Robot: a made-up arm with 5 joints. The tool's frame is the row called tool. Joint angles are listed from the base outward. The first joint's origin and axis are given. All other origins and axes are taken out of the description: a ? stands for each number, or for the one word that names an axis. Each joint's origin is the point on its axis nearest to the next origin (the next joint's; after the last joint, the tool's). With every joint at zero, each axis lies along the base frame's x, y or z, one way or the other. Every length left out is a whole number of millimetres.
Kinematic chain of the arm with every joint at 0, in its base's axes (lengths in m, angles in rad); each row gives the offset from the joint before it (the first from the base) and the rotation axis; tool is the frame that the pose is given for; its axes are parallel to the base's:
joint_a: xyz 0 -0.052 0.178 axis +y
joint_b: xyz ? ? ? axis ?
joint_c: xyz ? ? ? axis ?
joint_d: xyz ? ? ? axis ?
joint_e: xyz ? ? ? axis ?
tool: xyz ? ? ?
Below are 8 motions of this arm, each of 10 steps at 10 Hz.
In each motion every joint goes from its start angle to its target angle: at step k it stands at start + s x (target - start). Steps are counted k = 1, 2, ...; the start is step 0. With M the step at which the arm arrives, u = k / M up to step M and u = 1 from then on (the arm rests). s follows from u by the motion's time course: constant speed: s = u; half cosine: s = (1 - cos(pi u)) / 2; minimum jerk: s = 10 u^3 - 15 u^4 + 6 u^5.
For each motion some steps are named. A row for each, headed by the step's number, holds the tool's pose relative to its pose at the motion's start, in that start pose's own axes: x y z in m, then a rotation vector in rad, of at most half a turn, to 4 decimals.
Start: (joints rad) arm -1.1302 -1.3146 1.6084 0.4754 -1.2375
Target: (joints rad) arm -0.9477 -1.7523 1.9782 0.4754 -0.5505
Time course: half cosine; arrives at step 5
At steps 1, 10:
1: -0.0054 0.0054 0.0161 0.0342 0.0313 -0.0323
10: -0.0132 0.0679 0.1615 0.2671 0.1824 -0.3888

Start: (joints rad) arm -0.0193 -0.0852 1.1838 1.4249 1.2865
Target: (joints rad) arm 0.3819 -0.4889 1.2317 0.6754 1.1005
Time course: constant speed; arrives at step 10
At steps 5, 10:
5: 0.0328 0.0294 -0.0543 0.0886 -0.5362 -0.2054
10: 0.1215 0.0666 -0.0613 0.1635 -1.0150 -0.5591

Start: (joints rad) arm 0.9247 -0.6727 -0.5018 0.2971 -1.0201
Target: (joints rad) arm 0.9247 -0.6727 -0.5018 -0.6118 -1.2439
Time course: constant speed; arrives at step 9
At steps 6, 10:
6: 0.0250 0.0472 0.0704 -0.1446 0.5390 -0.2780
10: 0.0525 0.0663 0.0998 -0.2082 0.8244 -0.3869

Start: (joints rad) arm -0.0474 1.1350 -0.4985 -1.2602 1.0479
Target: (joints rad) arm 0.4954 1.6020 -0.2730 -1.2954 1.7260
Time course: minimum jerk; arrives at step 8
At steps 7, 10:
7: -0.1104 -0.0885 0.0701 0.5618 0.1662 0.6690
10: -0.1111 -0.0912 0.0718 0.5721 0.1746 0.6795

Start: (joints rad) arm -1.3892 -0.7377 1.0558 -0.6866 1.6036
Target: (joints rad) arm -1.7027 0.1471 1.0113 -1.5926 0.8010
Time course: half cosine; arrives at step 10
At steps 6, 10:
6: -0.0419 -0.0655 -0.1043 -0.5082 -0.1060 0.2480
10: -0.0715 -0.1131 -0.1432 -0.7015 -0.2451 0.3805

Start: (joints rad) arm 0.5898 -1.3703 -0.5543 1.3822 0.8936
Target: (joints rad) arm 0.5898 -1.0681 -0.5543 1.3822 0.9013
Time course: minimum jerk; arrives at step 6
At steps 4, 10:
4: 0.0723 0.0652 -0.0036 -0.0320 0.0263 -0.2342
10: 0.0939 0.0795 -0.0053 -0.0405 0.0330 -0.2965

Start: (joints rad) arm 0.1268 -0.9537 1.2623 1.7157 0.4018
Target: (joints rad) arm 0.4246 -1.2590 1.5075 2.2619 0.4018
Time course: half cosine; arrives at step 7
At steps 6, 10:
6: 0.0485 0.0249 0.0573 -0.0168 0.2723 0.0864
10: 0.0527 0.0259 0.0612 -0.0147 0.2903 0.0903

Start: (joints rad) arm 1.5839 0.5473 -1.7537 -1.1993 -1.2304
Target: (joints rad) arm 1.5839 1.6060 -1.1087 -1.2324 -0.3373
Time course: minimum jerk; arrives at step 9
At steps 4, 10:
4: -0.0365 0.0247 0.0655 0.5924 0.3472 -0.2773
10: -0.0419 0.0187 0.1670 1.2804 0.5691 -1.0929

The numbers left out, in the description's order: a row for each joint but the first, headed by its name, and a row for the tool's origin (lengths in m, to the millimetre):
joint_b: xyz -0.082 0 -0.06, axis -x
joint_c: xyz 0 -0.117 0.062, axis -y
joint_d: xyz -0.015 0 0.156, axis +z
joint_e: xyz -0.172 -0.025 0, axis +x
tool: xyz 0 0.1 -0.026

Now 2 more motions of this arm.
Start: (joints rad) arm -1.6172 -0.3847 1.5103 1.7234 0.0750
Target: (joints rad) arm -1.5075 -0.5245 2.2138 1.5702 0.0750
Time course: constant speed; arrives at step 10
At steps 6, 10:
6: 0.0282 0.0735 -0.0358 -0.3559 0.0651 -0.1755
10: 0.0498 0.1087 -0.0714 -0.5967 0.1129 -0.2794

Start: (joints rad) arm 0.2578 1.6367 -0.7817 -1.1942 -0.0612
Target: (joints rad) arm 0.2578 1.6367 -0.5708 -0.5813 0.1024
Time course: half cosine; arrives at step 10
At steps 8, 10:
8: -0.0237 -0.1203 -0.0154 0.2974 -0.1107 0.5557
10: -0.0229 -0.1331 -0.0192 0.3244 -0.1230 0.6153

